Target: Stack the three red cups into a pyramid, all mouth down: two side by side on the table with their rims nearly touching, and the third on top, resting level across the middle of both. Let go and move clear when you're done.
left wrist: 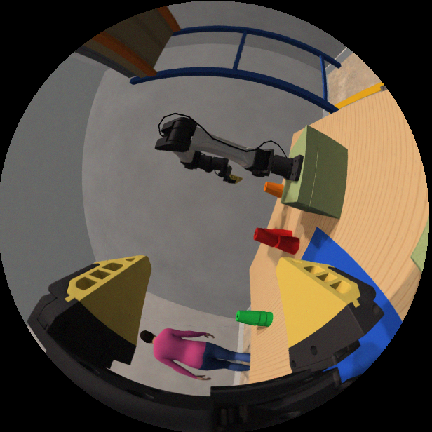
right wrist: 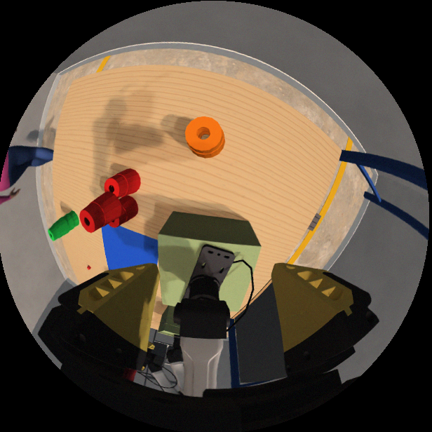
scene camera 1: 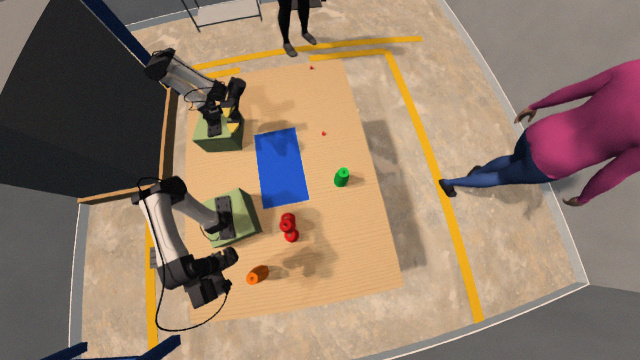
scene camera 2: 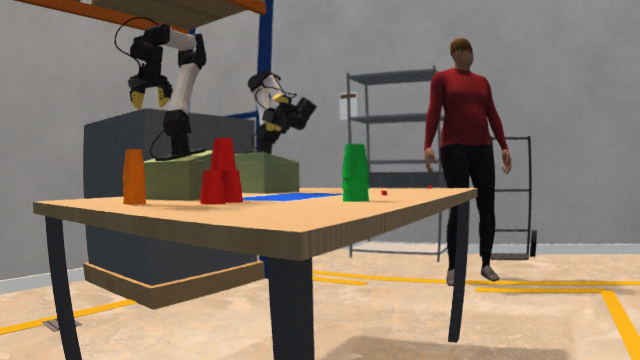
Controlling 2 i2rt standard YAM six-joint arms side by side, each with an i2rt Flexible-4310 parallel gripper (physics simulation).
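Places are measured from the left arm's base along level axes (x back, y right, z up), in centimetres.
Pixels of known places: left gripper, fingertip midpoint: [scene camera 1: 229, 125] [scene camera 2: 270, 110]; right gripper, fingertip midpoint: [scene camera 1: 223, 261] [scene camera 2: 149, 108]; left arm's base, origin of the base link: [scene camera 1: 214, 122]; right arm's base, origin of the base link: [scene camera 1: 225, 217] [scene camera 2: 181, 156].
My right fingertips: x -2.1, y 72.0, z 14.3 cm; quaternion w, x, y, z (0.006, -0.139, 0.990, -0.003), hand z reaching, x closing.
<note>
For each thing: its top centre in the pictures, then the offset to it from my right fingertips. Level surfaces: height alone.
- third red cup, middle of its top: [scene camera 2: 223, 138] [scene camera 1: 286, 225] dy -8.2, dx -24.6, dz -10.8 cm
- orange cup stack, middle of its top: [scene camera 2: 132, 149] [scene camera 1: 251, 279] dy +10.3, dx -4.0, dz -13.3 cm
- green stack, middle of its top: [scene camera 2: 354, 144] [scene camera 1: 342, 171] dy -25.6, dx -56.4, dz -13.3 cm
- blue mat, its level: dz -28.6 cm
Two red cups [scene camera 2: 212, 189] [scene camera 2: 233, 186] stand mouth down side by side on the table. The third red cup [scene camera 1: 287, 224] [scene camera 2: 223, 154] [right wrist: 101, 212] is mouth down on top, across both, and looks upright and level. The red group [left wrist: 275, 239] also shows in the left wrist view. My right gripper [scene camera 2: 150, 100] [right wrist: 215, 271] is open and empty, high and apart from the cups, to their left in scene camera 2. My left gripper [scene camera 1: 231, 120] [scene camera 2: 276, 113] [left wrist: 213, 265] is open and empty above the upper green block in scene camera 1, away from the cups.
An orange cup stack [scene camera 1: 257, 275] [scene camera 2: 134, 176] [right wrist: 204, 136] stands near the red cups; a green stack [scene camera 1: 341, 177] [scene camera 2: 355, 172] stands beyond the blue mat [scene camera 1: 281, 167]. Two green blocks [scene camera 1: 217, 145] [scene camera 1: 247, 215] carry the arm bases. Small red cubes [scene camera 1: 323, 133] [scene camera 1: 311, 67] lie on the table.
</note>
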